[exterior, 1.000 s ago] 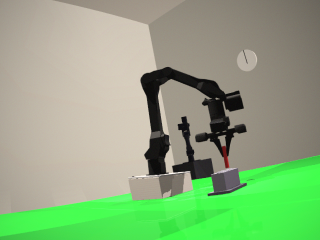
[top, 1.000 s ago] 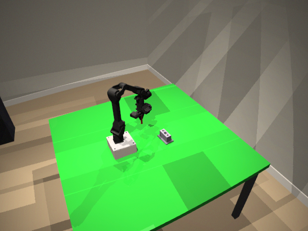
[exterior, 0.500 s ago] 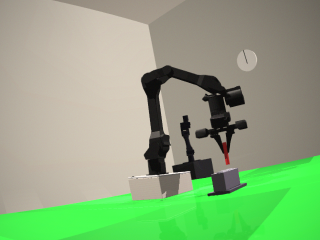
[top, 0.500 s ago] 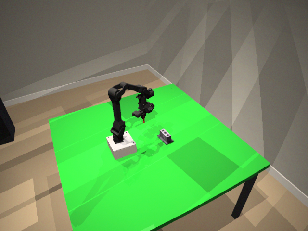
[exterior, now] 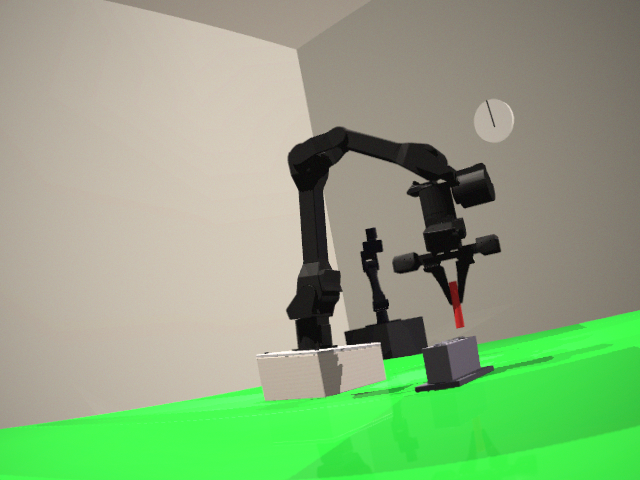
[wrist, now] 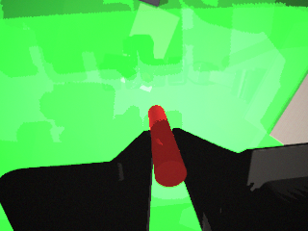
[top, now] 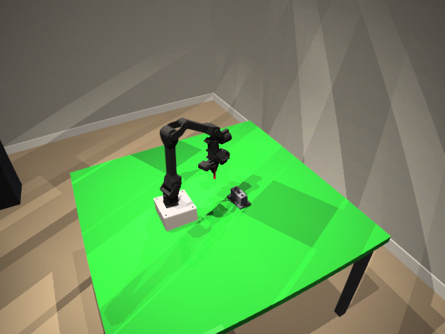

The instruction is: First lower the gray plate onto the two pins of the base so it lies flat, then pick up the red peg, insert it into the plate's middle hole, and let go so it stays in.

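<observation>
Right now my gripper tip is 140 mm to the left of the gray plate, 70 mm short of it and 70 mm above it. The rest, counted from my gripper tip: base (140 mm to the right, 100 mm below, 70 mm ahead); red peg (right at my gripper tip).
</observation>
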